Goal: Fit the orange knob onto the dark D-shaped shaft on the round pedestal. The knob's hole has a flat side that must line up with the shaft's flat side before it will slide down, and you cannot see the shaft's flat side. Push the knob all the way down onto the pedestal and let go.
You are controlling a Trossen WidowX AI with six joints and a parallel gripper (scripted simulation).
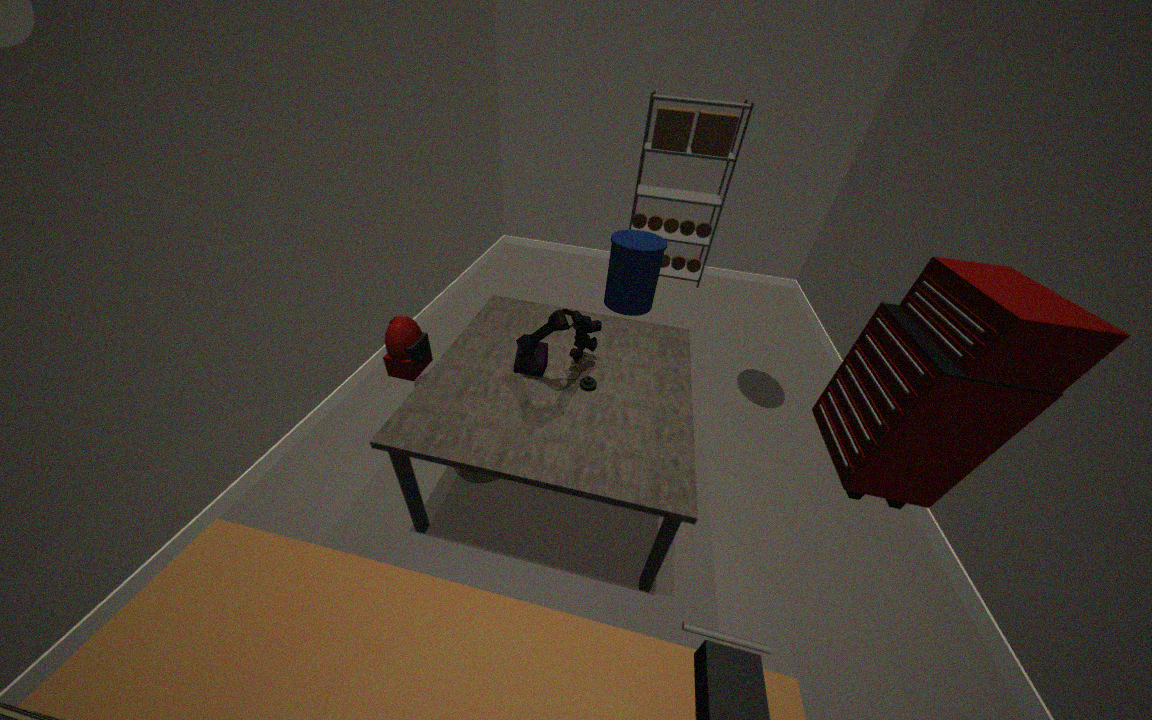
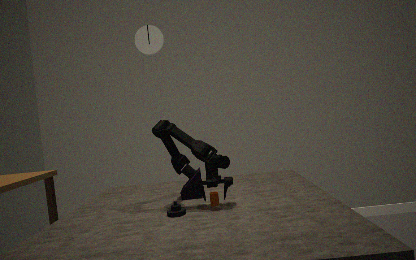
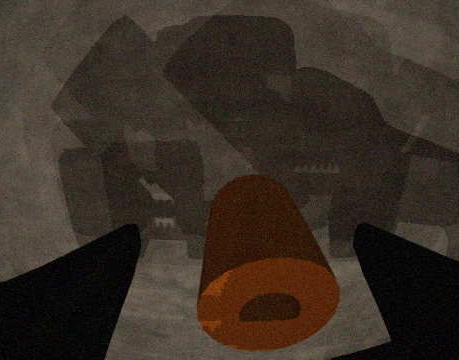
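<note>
My gripper tip is now 10 mm below the orange knob. From my gripper tip the other things lie so: dark round pedestal 60 mm ahead, 190 mm to the right, 10 mm above.
</note>
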